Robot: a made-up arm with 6 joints. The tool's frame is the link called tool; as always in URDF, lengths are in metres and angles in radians. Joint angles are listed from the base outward. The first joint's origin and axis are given. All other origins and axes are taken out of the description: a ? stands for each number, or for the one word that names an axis. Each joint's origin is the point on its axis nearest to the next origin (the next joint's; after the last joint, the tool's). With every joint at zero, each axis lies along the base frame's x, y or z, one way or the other. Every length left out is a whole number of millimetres.
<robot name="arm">
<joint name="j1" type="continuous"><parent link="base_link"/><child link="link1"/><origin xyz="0.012 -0.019 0.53"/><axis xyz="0 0 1"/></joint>
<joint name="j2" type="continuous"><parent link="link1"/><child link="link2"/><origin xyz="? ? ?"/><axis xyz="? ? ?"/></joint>
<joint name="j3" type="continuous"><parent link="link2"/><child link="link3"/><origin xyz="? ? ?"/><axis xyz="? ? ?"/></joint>
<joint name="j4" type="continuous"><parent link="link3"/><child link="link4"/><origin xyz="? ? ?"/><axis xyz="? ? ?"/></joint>
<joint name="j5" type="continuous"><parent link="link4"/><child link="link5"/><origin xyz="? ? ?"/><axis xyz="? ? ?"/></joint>
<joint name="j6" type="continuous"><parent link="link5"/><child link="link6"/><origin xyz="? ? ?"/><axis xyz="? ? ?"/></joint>
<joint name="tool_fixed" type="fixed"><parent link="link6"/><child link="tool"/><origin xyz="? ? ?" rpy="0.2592 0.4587 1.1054"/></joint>
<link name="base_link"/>
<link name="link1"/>
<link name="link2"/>
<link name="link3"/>
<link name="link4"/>
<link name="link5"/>
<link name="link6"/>
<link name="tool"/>
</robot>
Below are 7 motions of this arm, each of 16 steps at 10 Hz.
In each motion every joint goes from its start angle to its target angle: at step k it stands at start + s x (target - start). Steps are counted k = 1, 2, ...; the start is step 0. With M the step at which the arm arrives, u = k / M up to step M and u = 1 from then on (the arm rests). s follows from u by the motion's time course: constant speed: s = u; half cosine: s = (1 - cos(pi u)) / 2; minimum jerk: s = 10 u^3 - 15 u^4 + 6 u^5.
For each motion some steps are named. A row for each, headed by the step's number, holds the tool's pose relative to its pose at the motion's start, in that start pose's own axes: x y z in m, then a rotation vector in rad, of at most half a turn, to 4 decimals.
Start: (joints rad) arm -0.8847 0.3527 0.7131 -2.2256 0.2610 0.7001
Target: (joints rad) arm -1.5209 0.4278 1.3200 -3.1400 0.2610 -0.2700
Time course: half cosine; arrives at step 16
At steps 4, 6, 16:
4: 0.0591 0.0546 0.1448 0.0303 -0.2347 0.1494
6: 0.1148 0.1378 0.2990 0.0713 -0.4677 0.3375
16: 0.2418 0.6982 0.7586 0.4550 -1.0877 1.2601

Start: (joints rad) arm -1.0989 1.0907 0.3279 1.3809 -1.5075 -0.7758
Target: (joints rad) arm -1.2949 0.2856 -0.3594 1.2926 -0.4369 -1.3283
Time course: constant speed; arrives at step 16
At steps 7, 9, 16:
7: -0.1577 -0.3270 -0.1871 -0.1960 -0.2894 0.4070
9: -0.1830 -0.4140 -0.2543 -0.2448 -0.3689 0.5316
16: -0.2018 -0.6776 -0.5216 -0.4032 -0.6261 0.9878

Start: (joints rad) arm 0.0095 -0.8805 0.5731 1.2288 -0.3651 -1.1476
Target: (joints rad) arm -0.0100 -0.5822 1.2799 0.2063 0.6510 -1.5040
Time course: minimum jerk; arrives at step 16
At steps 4, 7, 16:
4: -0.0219 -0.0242 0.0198 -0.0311 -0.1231 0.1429
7: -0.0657 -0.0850 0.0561 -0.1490 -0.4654 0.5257
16: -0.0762 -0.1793 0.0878 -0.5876 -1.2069 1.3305

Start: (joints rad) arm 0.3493 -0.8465 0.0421 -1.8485 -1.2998 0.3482
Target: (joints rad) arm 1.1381 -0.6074 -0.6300 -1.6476 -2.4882 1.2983
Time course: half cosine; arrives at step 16
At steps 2, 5, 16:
2: -0.0264 -0.0178 -0.0266 0.0304 0.0277 0.0365
5: -0.1274 -0.1190 -0.1672 0.1492 0.1689 0.2485
16: -0.0736 -0.5039 -0.9038 0.0119 0.5012 1.5869

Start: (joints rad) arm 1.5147 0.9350 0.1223 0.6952 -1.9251 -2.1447
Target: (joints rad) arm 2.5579 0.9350 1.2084 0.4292 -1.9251 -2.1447
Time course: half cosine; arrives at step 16
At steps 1, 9, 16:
1: -0.0159 0.0112 -0.0100 -0.0016 0.0024 0.0131
9: -1.2037 0.1438 -0.6608 -0.1190 0.3775 0.7540
16: -1.9805 -0.3493 -0.8574 -0.2181 0.8654 1.1241

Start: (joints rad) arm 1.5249 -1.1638 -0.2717 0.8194 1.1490 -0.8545
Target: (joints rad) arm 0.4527 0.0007 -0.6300 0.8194 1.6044 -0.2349
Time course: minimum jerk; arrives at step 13
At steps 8, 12, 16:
8: -0.2695 0.6100 -0.9702 0.7804 0.6353 -0.1096
12: -0.4347 1.1717 -0.9043 1.0762 0.8315 -0.2879
16: -0.4357 1.1797 -0.9014 1.0802 0.8340 -0.2910

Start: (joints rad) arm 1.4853 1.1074 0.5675 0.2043 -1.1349 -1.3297
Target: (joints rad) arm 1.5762 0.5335 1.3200 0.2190 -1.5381 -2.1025
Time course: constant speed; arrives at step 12
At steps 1, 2, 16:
1: -0.0648 0.1485 -0.0468 -0.0221 -0.0601 0.0879
2: -0.1411 0.2900 -0.1034 -0.0403 -0.1168 0.1791
16: -1.3748 1.0130 -1.0248 0.0156 -0.4544 1.2164

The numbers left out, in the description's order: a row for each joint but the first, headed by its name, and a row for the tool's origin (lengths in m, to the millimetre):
j2: xyz -0.025 0.028 0, axis 0 1 0
j3: xyz 0.003 0 0.95, axis 0 -1 0
j4: xyz 1.237 0 0.003, axis -1 0 0
j5: xyz 0 -0.307 0, axis 0 -1 0
j6: xyz -0.024 0 -0.018, axis -1 0 0
tool: xyz 0 0.008 -0.01

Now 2 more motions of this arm.
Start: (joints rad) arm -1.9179 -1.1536 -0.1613 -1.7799 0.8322 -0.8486
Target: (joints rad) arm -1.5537 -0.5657 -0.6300 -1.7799 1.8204 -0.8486
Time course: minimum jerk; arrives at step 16
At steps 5, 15, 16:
5: -0.1647 -0.0698 0.1175 -0.2511 -0.0191 -0.0913
15: -0.8812 0.1700 0.5467 -1.2165 0.4649 -0.4196
16: -0.8825 0.1717 0.5476 -1.2184 0.4674 -0.4200

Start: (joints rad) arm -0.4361 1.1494 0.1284 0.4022 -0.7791 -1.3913
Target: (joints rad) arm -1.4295 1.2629 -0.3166 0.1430 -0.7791 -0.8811
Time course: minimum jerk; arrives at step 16
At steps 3, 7, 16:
3: -0.0457 -0.0666 0.0417 0.0500 -0.0058 -0.0057
7: -0.3491 -0.5514 0.1814 0.4013 -0.0181 0.0070
16: -0.6937 -1.3282 -0.1406 1.0122 0.0497 0.2792

